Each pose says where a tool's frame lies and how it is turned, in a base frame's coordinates. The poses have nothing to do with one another.
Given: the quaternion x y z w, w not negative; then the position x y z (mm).
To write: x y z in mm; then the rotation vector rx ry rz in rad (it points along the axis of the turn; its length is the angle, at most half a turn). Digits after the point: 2 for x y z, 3 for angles.
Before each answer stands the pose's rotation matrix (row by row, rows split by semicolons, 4 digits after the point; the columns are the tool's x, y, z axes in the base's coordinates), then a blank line. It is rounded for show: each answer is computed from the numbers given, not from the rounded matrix.
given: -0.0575 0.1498 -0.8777 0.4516 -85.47 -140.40 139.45
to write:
-0.5855 0.7755 0.2362; -0.8099 -0.5473 -0.2110; -0.0344 -0.3149 0.9485

-85.47 -140.40 139.45 -0.142 0.370 -2.169
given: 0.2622 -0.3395 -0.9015 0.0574 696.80 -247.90 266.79
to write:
-0.8559 -0.0745 -0.5117; -0.2815 -0.7629 0.5820; -0.4338 0.6422 0.6320

696.80 -247.90 266.79 0.795 -1.029 -2.733
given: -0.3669 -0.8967 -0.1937 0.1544 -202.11 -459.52 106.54
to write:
-0.6831 0.7178 -0.1348; 0.5982 0.6557 0.4607; 0.4190 0.2341 -0.8773

-202.11 -459.52 106.54 -1.051 -2.570 -0.555
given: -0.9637 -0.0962 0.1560 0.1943 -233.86 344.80 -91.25
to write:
0.9328 0.1248 -0.3380; 0.2460 -0.9060 0.3445; -0.2633 -0.4045 -0.8758

-233.86 344.80 -91.25 -2.702 -0.270 0.437
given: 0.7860 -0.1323 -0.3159 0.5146 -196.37 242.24 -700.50
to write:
0.7654 0.1172 -0.6328; -0.5332 -0.4353 -0.7254; -0.3605 0.8926 -0.2707

-196.37 242.24 -700.50 1.889 -0.318 -0.759
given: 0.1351 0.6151 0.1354 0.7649 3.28 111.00 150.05
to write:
0.2066 -0.0409 0.9776; 0.3733 0.9268 -0.0401; -0.9044 0.3732 0.2068

3.28 111.00 150.05 0.294 1.337 0.294
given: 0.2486 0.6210 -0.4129 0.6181 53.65 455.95 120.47
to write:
-0.1123 0.8192 0.5624; -0.2017 0.5354 -0.8202; -0.9730 -0.2055 0.1051

53.65 455.95 120.47 0.572 1.429 -0.950
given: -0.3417 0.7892 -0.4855 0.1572 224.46 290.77 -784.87
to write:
-0.7171 -0.3867 0.5799; -0.6920 0.2951 -0.6589; 0.0837 -0.8737 -0.4792

224.46 290.77 -784.87 -0.978 2.258 -1.389
